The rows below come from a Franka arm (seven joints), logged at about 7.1 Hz.
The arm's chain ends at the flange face. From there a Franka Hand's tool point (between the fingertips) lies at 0.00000 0.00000 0.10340 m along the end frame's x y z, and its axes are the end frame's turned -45 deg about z.
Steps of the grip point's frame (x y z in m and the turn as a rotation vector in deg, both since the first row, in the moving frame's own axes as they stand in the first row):
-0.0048 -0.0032 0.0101 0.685 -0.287 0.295
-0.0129 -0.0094 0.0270 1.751 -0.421 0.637
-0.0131 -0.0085 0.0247 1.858 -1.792 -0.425
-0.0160 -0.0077 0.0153 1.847 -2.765 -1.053
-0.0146 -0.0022 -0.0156 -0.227 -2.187 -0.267
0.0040 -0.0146 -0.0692 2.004 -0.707 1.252
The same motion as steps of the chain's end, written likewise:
-0.0044 0.0016 0.0101 0.281 -0.687 0.295
-0.0130 0.0042 0.0271 0.940 -1.536 0.637
-0.0106 0.0033 0.0248 0.047 -2.581 -0.425
-0.0109 0.0046 0.0155 -0.649 -3.261 -1.053
-0.0094 0.0057 -0.0155 -1.707 -1.386 -0.267
-0.0041 -0.0115 -0.0691 0.917 -1.917 1.252

